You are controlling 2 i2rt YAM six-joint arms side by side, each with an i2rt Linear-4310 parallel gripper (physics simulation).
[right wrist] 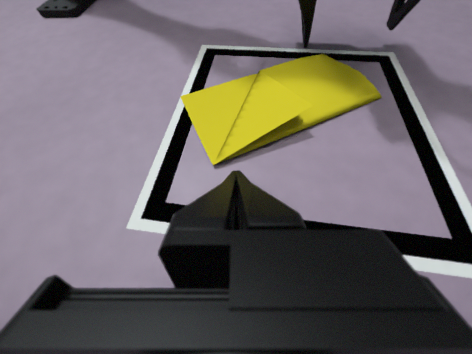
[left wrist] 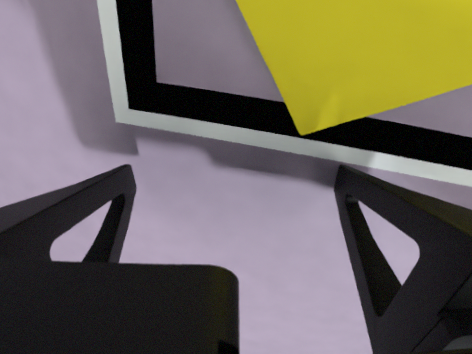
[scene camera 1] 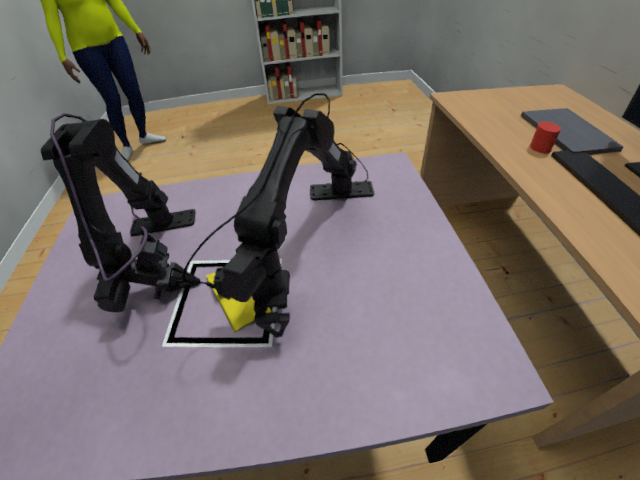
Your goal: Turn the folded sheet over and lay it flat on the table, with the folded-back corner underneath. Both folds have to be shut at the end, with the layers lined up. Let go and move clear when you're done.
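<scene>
The folded yellow sheet (scene camera 1: 237, 313) (left wrist: 360, 50) (right wrist: 330, 82) lies on the table inside the marked rectangle. In the right wrist view its folded-back corner (right wrist: 267, 107) is on top; the flap's free edge stands slightly raised, with a shadow under it. The sheet's end at the right of that view looks bowed. My left gripper (scene camera 1: 279, 326) (left wrist: 235, 176) (right wrist: 345, 37) is open and empty, just outside the rectangle beyond one sheet corner. My right gripper (scene camera 1: 198, 281) (right wrist: 236, 177) is shut and empty, above the table near the sheet's folded-corner side, not touching it.
The black-and-white rectangle (scene camera 1: 217, 341) (left wrist: 137, 95) (right wrist: 155, 210) is marked on the purple table (scene camera 1: 392, 320). The left arm passes above part of the sheet in the scene view. A wooden desk (scene camera 1: 485, 124) with a red cup (scene camera 1: 545, 137) stands at the right. A person (scene camera 1: 98, 31) stands behind.
</scene>
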